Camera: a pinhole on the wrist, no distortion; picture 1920 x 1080 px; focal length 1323.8 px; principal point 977.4 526.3 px. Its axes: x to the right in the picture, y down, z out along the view. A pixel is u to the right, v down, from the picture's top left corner.
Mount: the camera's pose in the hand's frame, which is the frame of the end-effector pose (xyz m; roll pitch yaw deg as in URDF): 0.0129 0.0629 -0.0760 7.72 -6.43 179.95
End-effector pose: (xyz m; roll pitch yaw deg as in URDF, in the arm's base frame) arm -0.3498 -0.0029 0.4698 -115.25 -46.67 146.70
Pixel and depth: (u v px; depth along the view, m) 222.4 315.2 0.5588
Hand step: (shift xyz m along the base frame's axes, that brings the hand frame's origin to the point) -0.6178 0.0594 0.0189
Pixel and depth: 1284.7 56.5 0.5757
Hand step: -0.4362 -0.0564 -0.3956
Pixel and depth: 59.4 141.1 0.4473
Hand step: -0.5272 0.1367 0.0208
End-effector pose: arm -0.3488 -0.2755 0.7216 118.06 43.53 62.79
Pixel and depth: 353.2 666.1 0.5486
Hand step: 0.4469 -0.0668 -0.3291
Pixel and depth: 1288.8 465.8 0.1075
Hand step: 0.0775 0.0044 0.0419
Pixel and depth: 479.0 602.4 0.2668
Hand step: 0.2184 -0.0037 -0.1054
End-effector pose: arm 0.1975 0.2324 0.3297 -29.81 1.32 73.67
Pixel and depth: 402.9 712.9 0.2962
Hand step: -0.0997 0.2142 0.1450
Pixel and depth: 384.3 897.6 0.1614
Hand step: -0.0422 0.1212 0.0481
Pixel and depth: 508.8 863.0 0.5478
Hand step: -0.1401 0.3303 0.3940
